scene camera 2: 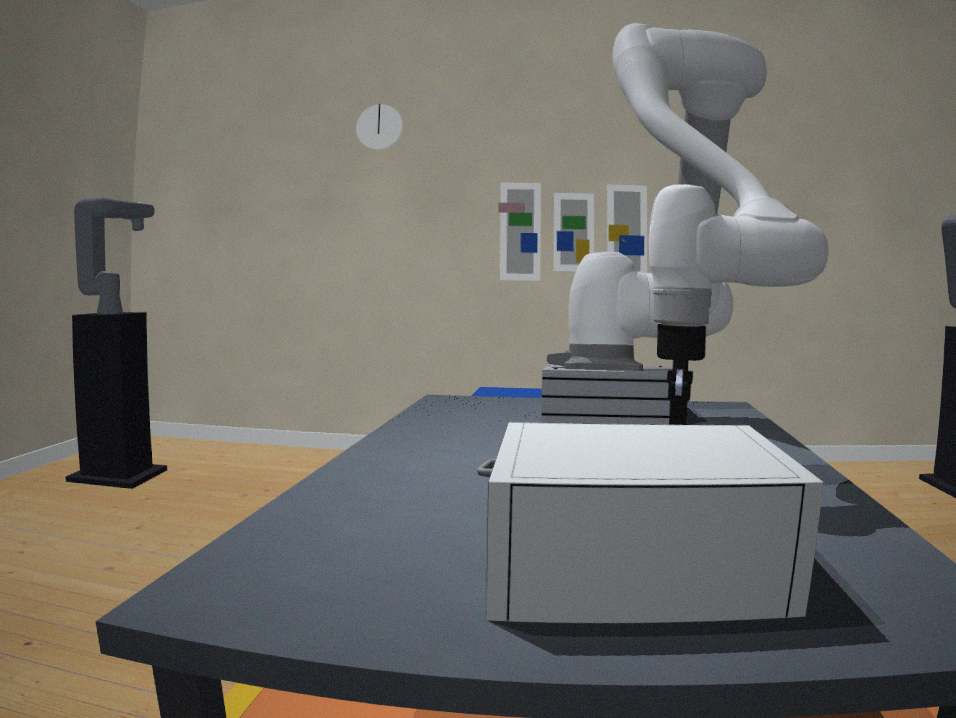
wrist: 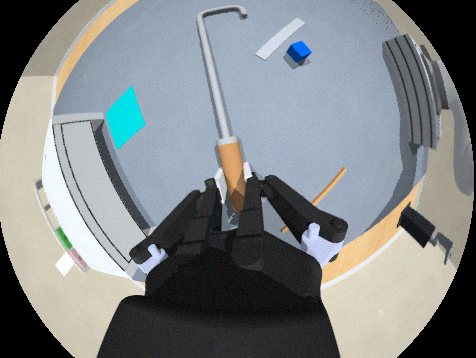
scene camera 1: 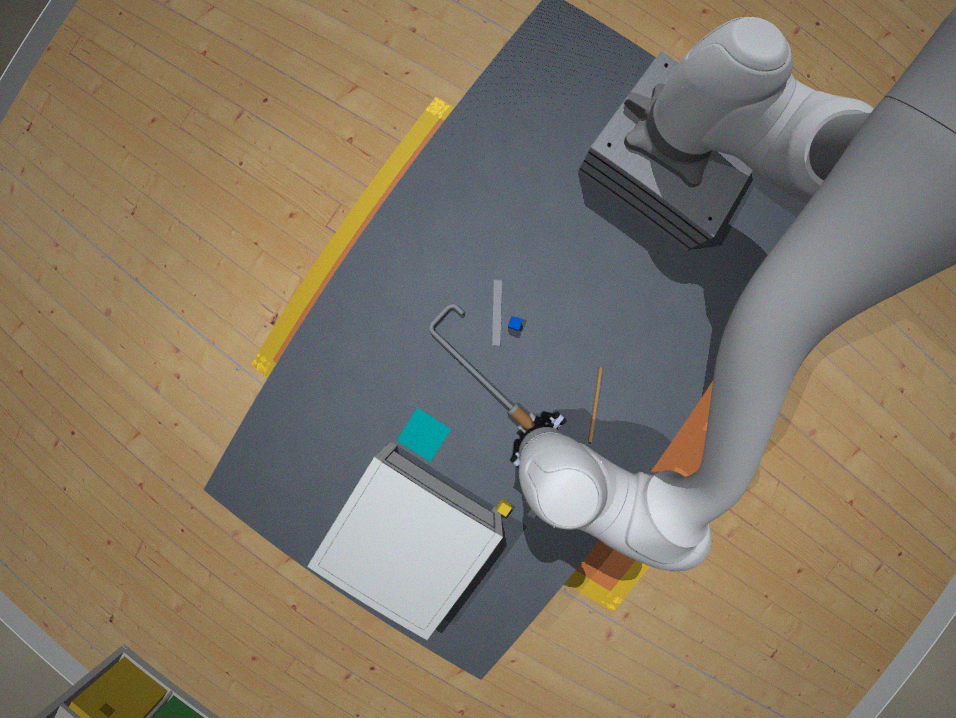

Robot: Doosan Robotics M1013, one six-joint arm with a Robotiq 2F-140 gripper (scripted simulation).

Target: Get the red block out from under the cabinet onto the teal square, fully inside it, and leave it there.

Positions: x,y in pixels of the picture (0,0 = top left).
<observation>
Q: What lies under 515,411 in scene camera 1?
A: A bent hook.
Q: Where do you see a teal square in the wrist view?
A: At 124,118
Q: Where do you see a teal square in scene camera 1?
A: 423,434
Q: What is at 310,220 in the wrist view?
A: My gripper.
</observation>
